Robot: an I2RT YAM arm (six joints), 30 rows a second.
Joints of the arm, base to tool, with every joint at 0 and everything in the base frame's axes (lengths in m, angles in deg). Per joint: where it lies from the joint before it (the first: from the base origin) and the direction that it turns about. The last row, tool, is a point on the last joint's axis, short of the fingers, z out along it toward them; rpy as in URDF.
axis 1: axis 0 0 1 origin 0.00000 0.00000 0.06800
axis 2: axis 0 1 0 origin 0.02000 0.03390 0.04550
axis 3: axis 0 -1 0 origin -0.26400 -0.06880 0.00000
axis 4: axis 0 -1 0 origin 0.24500 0.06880 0.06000
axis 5: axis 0 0 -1 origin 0.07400 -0.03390 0.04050
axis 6: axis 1 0 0 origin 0.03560 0.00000 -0.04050
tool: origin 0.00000 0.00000 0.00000 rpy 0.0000 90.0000 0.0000
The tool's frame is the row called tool.
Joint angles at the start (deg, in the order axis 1, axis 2, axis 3, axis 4, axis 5, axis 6):
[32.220 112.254 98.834 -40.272 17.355 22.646]
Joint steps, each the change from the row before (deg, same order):
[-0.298 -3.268 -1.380 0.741 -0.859 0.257]
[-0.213 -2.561 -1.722 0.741 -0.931 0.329]
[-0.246 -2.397 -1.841 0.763 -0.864 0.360]
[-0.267 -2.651 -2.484 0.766 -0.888 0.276]
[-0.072 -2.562 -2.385 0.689 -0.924 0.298]
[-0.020 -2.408 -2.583 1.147 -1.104 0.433]
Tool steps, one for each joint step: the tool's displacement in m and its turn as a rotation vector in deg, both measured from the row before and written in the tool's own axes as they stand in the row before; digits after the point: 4 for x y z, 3 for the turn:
[-0.0042 -0.0063 -0.0180 -1.571 -1.994 1.248]
[-0.0005 -0.0047 -0.0119 -1.309 -1.044 0.923]
[0.0005 -0.0047 -0.0103 -1.131 -0.845 0.883]
[0.0029 -0.0056 -0.0098 -0.993 -0.498 0.697]
[0.0036 -0.0041 -0.0096 -1.137 -0.403 0.549]
[0.0046 -0.0034 -0.0079 -1.384 -0.412 0.655]

